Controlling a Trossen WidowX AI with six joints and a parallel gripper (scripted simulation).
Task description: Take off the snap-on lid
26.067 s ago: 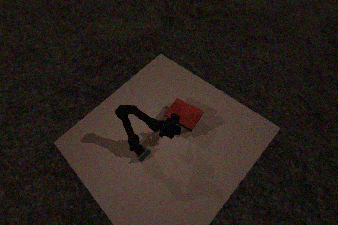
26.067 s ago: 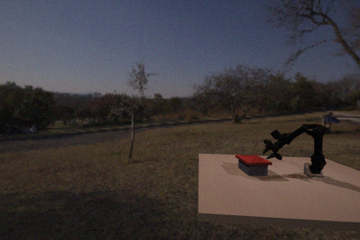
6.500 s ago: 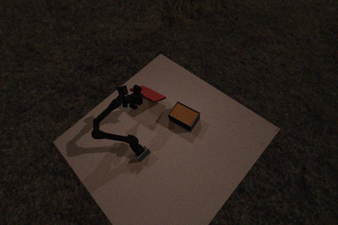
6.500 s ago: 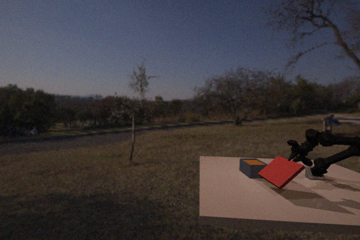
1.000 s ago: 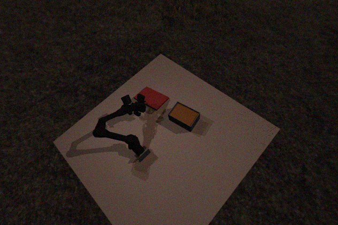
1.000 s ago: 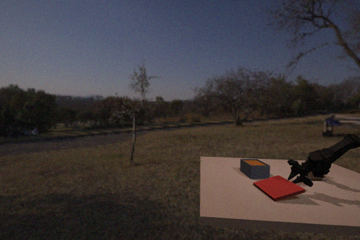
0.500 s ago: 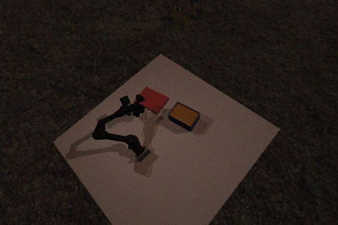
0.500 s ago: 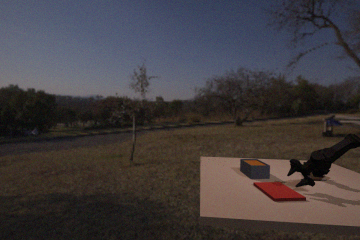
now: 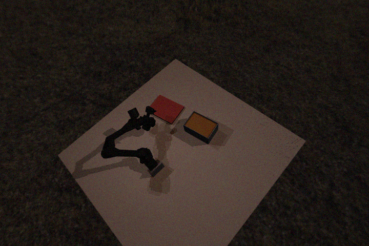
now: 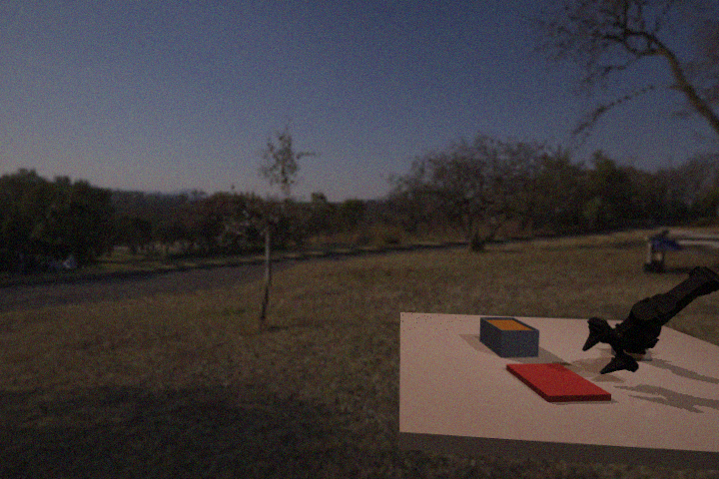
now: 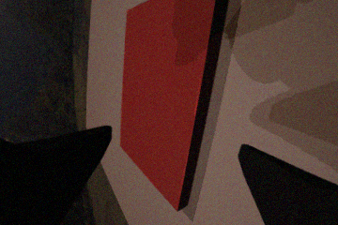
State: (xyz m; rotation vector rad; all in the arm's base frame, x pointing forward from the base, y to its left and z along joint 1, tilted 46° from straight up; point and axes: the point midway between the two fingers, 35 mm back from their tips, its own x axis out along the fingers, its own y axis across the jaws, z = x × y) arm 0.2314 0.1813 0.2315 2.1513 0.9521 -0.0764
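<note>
Right now the red lid is 11 cm ahead of my gripper tip, 3 cm to the left of it and 5 cm below it. The rest, counted from my gripper tip: grey-blue storage box (18 cm ahead, 32 cm to the right, 2 cm below).
</note>
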